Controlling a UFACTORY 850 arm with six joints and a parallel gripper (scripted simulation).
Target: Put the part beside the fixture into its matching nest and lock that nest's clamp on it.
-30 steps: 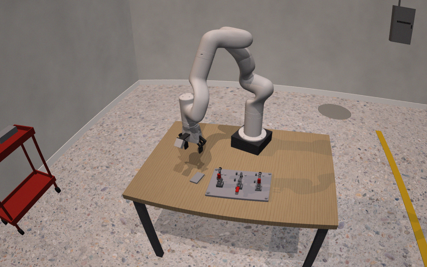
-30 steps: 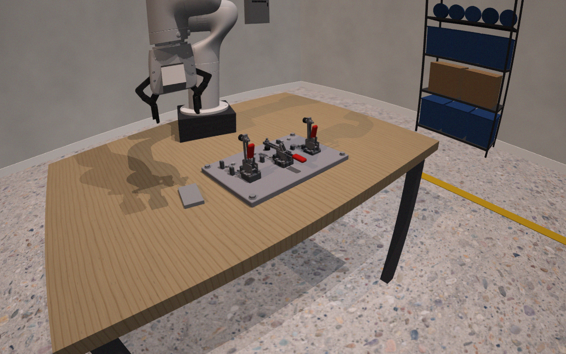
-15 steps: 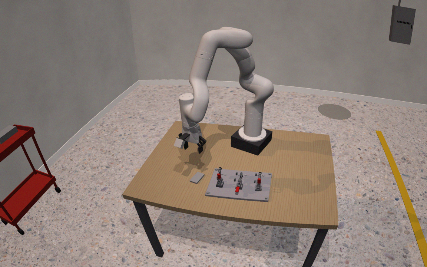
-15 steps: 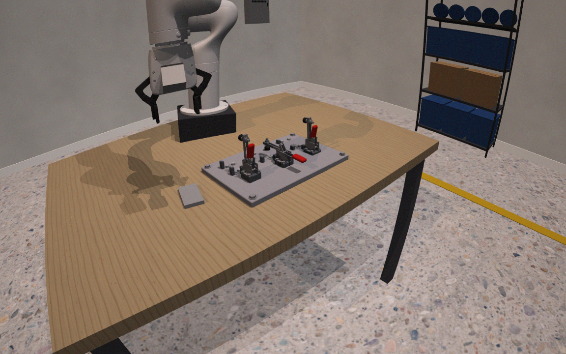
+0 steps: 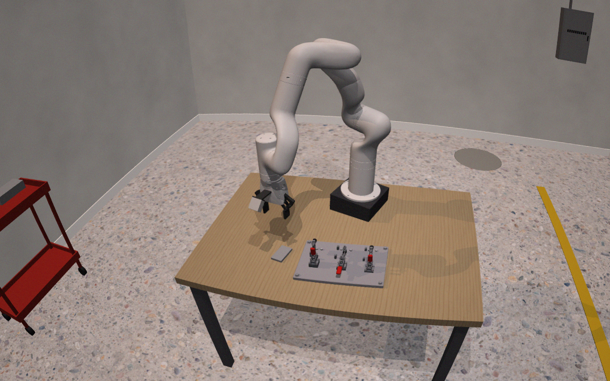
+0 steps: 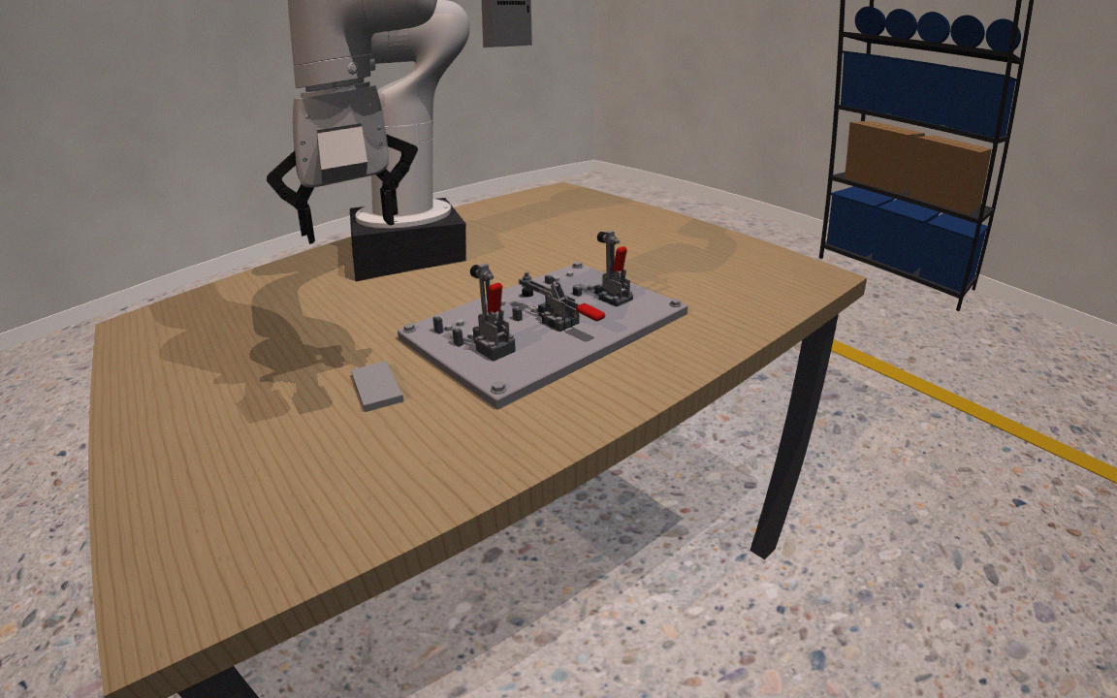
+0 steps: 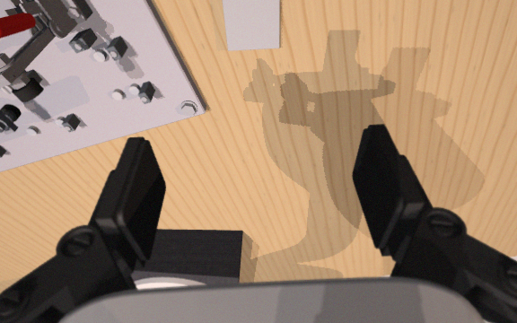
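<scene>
The flat grey part is 21 cm below my hand. From my hand the other things lie so: grey fixture plate (25 cm to the left, 21 cm below, 6 cm ahead).
</scene>
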